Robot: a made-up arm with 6 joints.
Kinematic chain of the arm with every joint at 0, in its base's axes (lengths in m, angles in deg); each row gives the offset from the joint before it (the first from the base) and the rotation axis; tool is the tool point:
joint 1: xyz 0 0 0.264 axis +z
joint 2: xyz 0 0 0 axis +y
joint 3: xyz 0 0 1.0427 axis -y
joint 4: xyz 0 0 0 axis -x
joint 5: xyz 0.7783 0 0 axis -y
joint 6: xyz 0 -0.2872 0 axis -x
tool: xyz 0 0 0
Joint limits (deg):
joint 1: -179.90..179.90
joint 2: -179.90..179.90
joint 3: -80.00..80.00
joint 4: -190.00..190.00
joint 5: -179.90..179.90
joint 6: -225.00..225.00
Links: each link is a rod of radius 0.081 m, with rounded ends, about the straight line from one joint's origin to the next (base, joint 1, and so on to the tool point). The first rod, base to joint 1, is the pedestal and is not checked.
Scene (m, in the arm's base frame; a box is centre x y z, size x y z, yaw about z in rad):
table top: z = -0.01
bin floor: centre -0.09 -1.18 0 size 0.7 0.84 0.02 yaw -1.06
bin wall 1: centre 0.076 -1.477 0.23 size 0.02 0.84 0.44 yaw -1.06
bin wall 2: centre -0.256 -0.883 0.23 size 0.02 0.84 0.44 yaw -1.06
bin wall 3: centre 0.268 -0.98 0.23 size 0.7 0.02 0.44 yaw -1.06
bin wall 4: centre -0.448 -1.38 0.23 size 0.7 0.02 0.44 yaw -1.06
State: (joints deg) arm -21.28 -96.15 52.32 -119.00 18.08 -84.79
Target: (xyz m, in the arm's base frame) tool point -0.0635 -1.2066 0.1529
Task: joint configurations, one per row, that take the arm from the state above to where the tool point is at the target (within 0.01 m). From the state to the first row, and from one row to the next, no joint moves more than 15 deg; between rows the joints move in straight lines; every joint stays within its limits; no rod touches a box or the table.
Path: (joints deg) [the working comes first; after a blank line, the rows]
Joints at the target: -94.95 52.98 9.96 -98.17 18.08 -84.79
Straight joint move there: clear.

1: -28.65 -81.24 48.08 -116.92 18.08 -84.79
2: -36.01 -66.32 43.85 -114.83 18.08 -84.79
3: -43.38 -51.41 39.61 -112.75 18.08 -84.79
4: -50.75 -36.50 35.38 -110.67 18.08 -84.79
5: -58.11 -21.58 31.14 -108.58 18.08 -84.79
6: -65.48 -6.67 26.90 -106.50 18.08 -84.79
7: -72.85 8.24 22.67 -104.42 18.08 -84.79
8: -80.21 23.16 18.43 -102.33 18.08 -84.79
9: -87.58 38.07 14.20 -100.25 18.08 -84.79
10: -94.95 52.98 9.96 -98.17 18.08 -84.79

